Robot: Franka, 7 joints.
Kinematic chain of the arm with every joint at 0, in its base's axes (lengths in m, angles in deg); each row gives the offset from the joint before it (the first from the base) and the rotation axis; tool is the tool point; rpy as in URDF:
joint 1: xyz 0 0 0.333 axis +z
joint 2: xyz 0 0 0 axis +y
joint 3: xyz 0 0 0.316 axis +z
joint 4: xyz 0.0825 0 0 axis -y
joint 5: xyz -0.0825 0 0.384 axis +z
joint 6: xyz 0 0 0 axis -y
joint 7: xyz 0.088 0 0 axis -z
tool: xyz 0 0 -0.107 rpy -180 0 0
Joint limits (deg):
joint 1: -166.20..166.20
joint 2: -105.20..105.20
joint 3: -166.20..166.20
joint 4: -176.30..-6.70
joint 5: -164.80..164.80
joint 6: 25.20..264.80
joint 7: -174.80..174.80
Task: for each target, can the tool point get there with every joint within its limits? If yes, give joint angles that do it. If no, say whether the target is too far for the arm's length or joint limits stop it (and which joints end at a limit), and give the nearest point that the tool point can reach.
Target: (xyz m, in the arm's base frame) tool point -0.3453 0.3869 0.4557
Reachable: yes | joints 48.64 21.79 76.44 -132.79 123.52 70.14 -94.99
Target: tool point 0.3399 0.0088 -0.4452
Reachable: no: joint limits stop it (at a limit: joint 2) | nearest point 0.3319 0.0086 -0.3585 | short by 0.087 m
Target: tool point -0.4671 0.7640 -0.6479
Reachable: no: too far | nearest point -0.3138 0.5132 -0.2549 | short by 0.491 m
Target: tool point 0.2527 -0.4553 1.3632
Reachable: no: too far | nearest point 0.1878 -0.3384 1.0986 | short by 0.296 m
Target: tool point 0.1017 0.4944 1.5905
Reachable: no: too far | nearest point 0.0644 0.3130 1.1292 | short by 0.497 m
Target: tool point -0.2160 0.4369 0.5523
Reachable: yes | joints 19.15 2.71 102.16 -97.13 -13.86 63.25 -123.17
